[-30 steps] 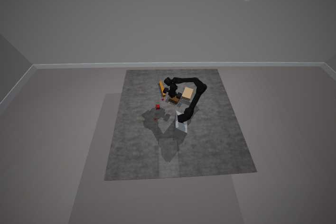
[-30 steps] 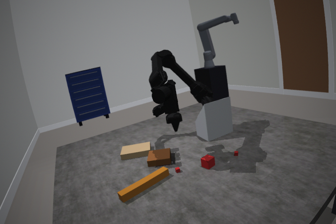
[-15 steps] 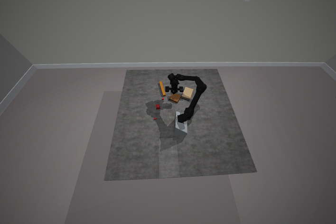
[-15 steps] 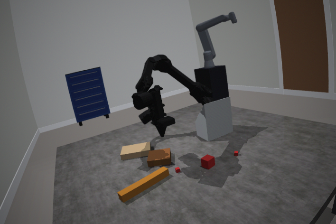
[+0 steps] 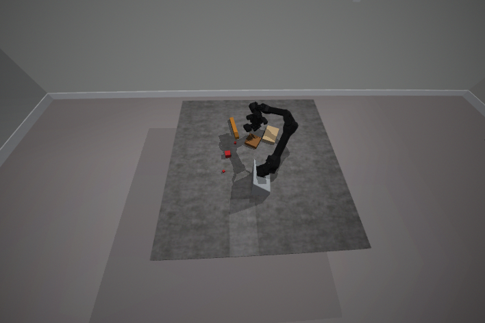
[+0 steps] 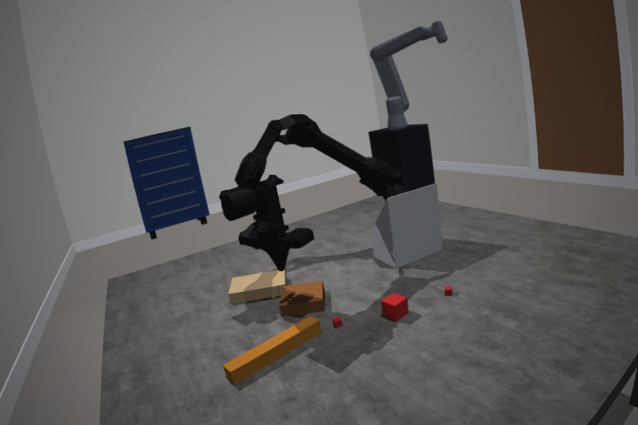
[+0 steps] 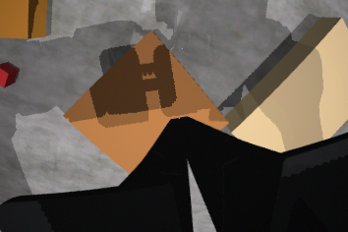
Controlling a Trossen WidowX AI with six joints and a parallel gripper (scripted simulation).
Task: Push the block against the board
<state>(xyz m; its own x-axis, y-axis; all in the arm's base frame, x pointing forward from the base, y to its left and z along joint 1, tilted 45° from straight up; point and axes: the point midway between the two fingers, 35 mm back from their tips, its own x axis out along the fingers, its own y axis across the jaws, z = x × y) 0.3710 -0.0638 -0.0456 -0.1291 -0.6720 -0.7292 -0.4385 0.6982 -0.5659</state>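
My gripper tip is now 150 mm to the left of the tan block, 90 mm above it and 20 mm short of it. Round my gripper tip: brown square block 90 mm below, 30 mm behind, 10 mm to the left; then orange board 160 mm to the left, 110 mm ahead, 90 mm below; then red cube 220 mm to the left, 150 mm behind, 80 mm below.
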